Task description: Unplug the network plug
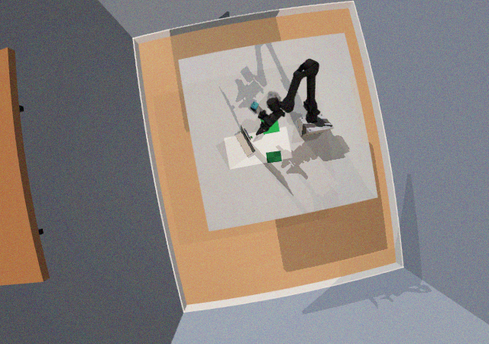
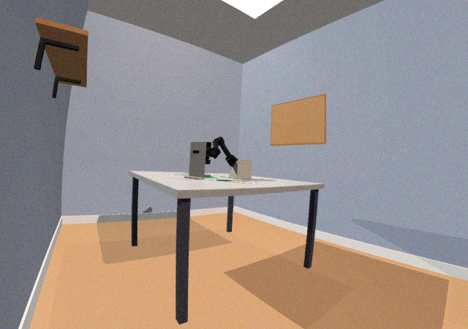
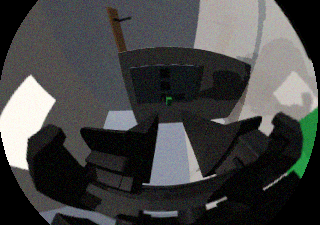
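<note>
The bright green marked square lies 120 mm behind my gripper tip, 90 mm to the right of it and 210 mm below it. From my gripper tip the other things lie so: teal block: 20 mm behind, 230 mm to the right, 200 mm below; then upright grey panel: 60 mm ahead, 20 mm to the left, 80 mm below.
</note>
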